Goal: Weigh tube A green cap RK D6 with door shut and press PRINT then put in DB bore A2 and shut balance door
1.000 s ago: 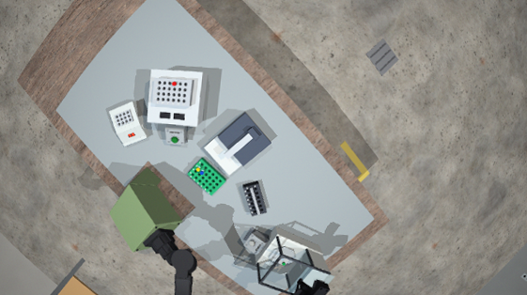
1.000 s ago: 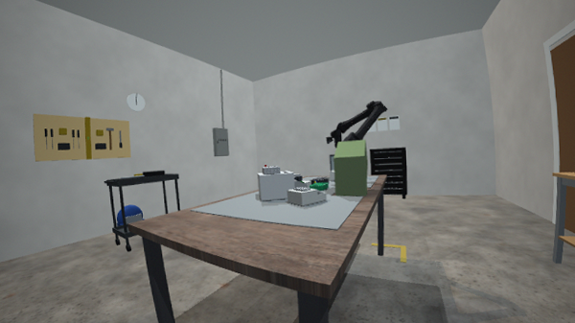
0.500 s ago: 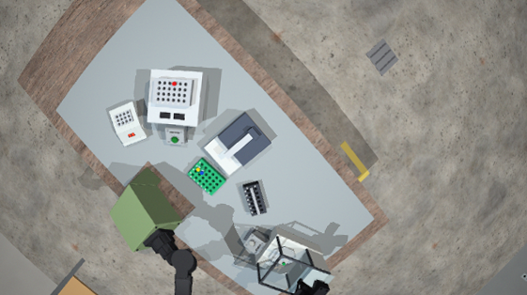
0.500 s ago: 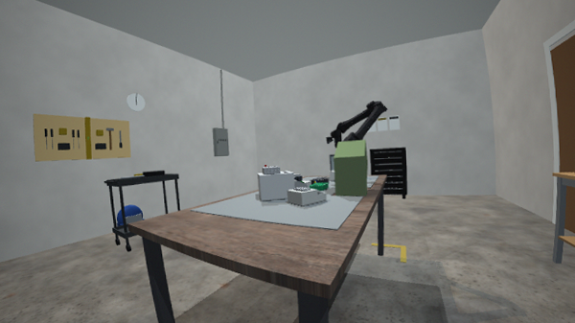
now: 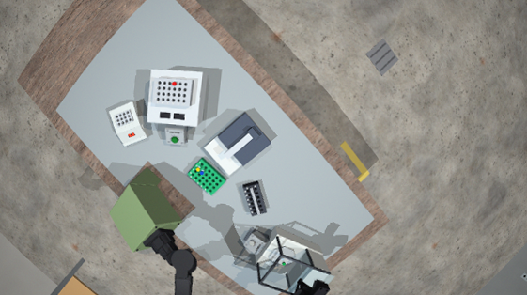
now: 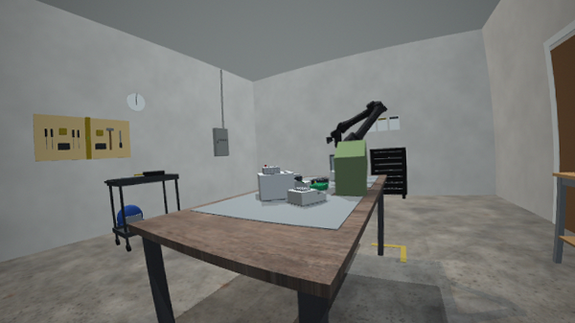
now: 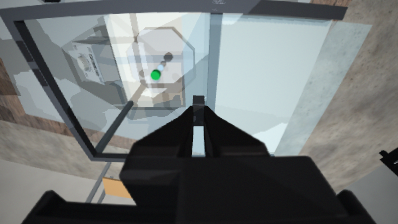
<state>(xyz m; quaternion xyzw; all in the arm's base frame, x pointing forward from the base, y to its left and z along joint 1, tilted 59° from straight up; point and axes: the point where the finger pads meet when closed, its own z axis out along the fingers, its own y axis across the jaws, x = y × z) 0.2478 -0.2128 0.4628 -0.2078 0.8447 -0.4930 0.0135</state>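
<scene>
Now: hand 1 cm short of the sliding door, 3 cm to the left of it and 1 cm above it. Round my hand: green-capped tube: 2 cm behind, 6 cm to the left, 12 cm below; white print key: 7 cm behind, 20 cm to the left, 15 cm below; balance pan: 2 cm behind, 6 cm to the left, 15 cm below.
</scene>
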